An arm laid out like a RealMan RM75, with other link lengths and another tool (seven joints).
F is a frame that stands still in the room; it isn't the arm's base.
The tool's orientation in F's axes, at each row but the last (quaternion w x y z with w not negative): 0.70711, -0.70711, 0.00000, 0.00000; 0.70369, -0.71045, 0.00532, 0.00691; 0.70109, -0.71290, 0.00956, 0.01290; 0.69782, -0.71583, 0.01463, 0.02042; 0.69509, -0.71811, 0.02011, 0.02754; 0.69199, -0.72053, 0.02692, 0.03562; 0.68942, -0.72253, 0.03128, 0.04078; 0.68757, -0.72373, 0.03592, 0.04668; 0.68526, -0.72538, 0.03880, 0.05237; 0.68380, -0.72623, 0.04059, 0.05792; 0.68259, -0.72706, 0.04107, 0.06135
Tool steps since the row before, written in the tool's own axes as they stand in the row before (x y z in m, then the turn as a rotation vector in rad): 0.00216, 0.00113, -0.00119, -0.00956, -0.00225, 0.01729; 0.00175, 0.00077, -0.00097, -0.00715, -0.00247, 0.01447; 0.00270, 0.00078, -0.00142, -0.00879, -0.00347, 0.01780; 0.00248, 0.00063, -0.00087, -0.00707, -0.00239, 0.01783; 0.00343, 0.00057, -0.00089, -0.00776, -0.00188, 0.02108; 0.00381, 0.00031, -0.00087, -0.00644, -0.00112, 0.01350; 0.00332, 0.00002, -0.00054, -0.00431, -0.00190, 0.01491; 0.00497, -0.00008, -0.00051, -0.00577, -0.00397, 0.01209; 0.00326, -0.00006, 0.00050, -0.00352, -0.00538, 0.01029; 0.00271, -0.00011, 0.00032, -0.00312, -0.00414, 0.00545; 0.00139, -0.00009, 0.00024, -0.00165, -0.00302, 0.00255
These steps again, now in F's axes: 0.00216, -0.00119, -0.00113, -0.00956, 0.01729, 0.00225; 0.00174, -0.00097, -0.00079, -0.00714, 0.01448, 0.00246; 0.00268, -0.00142, -0.00084, -0.00876, 0.01782, 0.00345; 0.00245, -0.00087, -0.00073, -0.00710, 0.01783, 0.00229; 0.00339, -0.00088, -0.00077, -0.00786, 0.02106, 0.00172; 0.00378, -0.00084, -0.00061, -0.00651, 0.01347, 0.00115; 0.00331, -0.00050, -0.00033, -0.00433, 0.01493, 0.00164; 0.00495, -0.00044, -0.00048, -0.00549, 0.01221, 0.00401; 0.00323, 0.00055, -0.00039, -0.00304, 0.01053, 0.00521; 0.00269, 0.00038, -0.00029, -0.00267, 0.00563, 0.00421; 0.00138, 0.00028, -0.00013, -0.00128, 0.00270, 0.00307
